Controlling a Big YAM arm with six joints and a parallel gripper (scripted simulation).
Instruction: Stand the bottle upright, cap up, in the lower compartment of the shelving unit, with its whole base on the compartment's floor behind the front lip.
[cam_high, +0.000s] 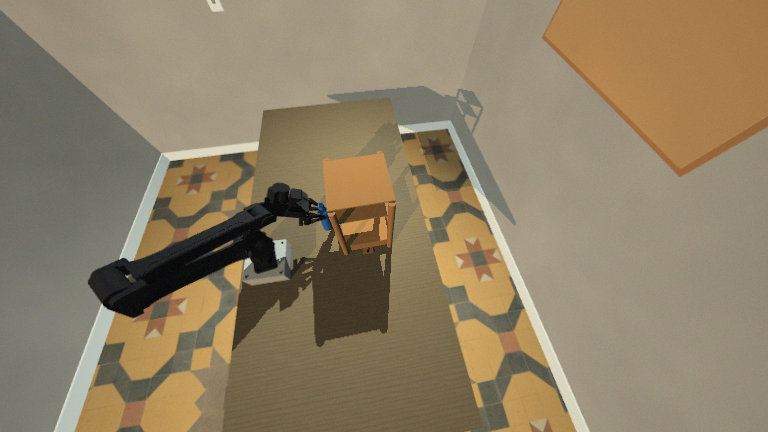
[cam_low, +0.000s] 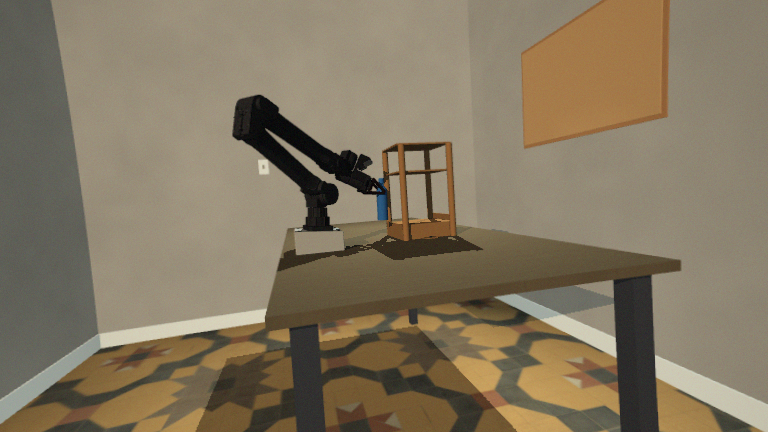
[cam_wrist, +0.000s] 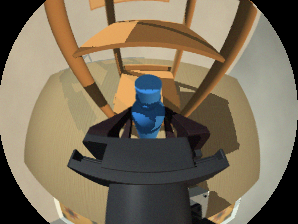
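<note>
The wooden shelving unit is 15 cm ahead of my hand, 3 cm to the right of it and 1 cm below it. The rest, counted from my hand: blue bottle: right at my hand.
</note>
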